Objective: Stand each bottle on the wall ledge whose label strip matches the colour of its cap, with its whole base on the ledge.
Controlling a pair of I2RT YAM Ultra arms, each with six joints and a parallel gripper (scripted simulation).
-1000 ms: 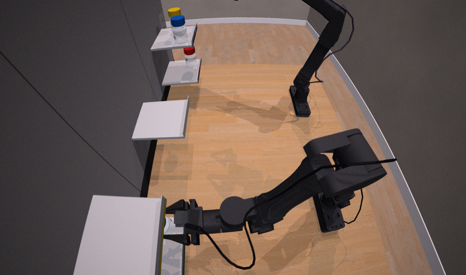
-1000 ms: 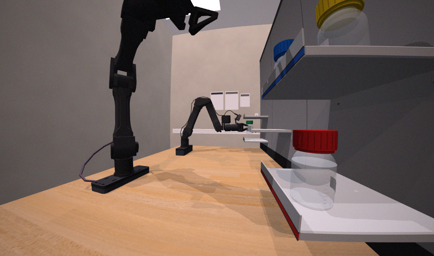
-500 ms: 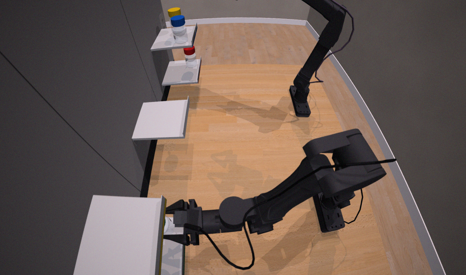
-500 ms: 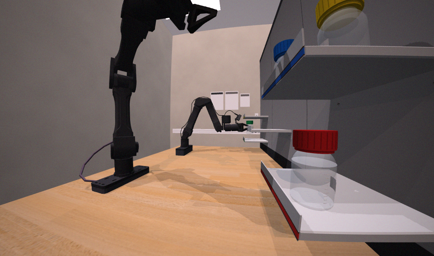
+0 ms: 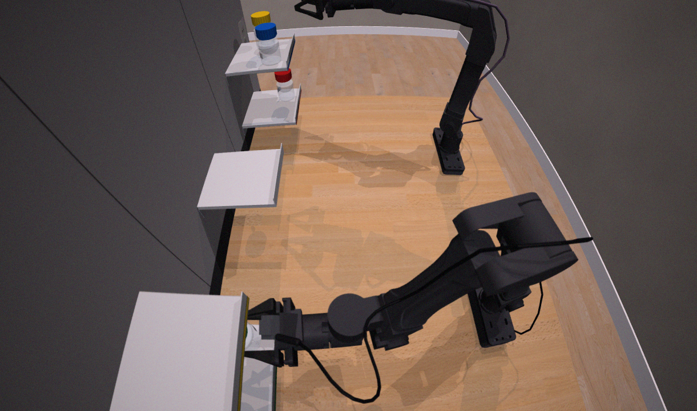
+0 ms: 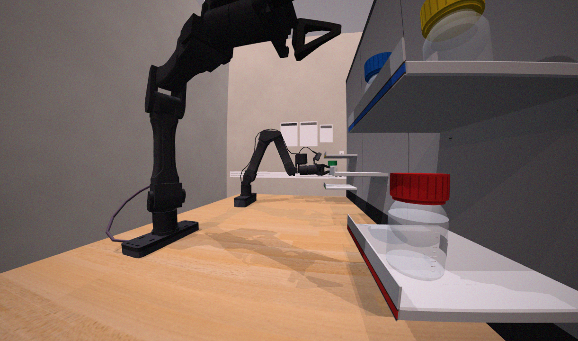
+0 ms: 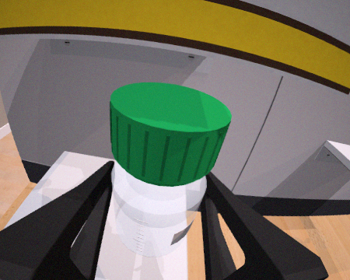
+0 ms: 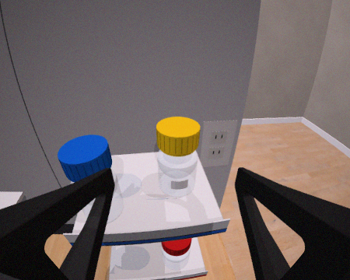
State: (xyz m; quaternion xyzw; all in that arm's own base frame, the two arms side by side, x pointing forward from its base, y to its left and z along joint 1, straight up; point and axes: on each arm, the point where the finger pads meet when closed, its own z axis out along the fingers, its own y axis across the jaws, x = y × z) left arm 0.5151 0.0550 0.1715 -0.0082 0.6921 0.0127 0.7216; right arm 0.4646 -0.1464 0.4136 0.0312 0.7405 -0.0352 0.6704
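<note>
My right gripper is now 12 cm short of the yellow-capped bottle, 2 cm to the left of it and 9 cm above it. From my right hand the other things lie so: grey wall: 21 cm ahead, 44 cm to the left, 2 cm above; blue-capped bottle: 9 cm ahead, 9 cm to the left, 9 cm below; red-capped bottle: 8 cm ahead, 1 cm to the right, 28 cm below.
Now: the green-capped bottle 10 mm below my left hand. Round my left hand: grey wall 330 mm to the right, 240 mm above, 170 mm ahead; blue-capped bottle 680 mm to the right, 130 mm above, 40 mm ahead; red-capped bottle 780 mm to the right, 60 mm below, 40 mm ahead.
</note>
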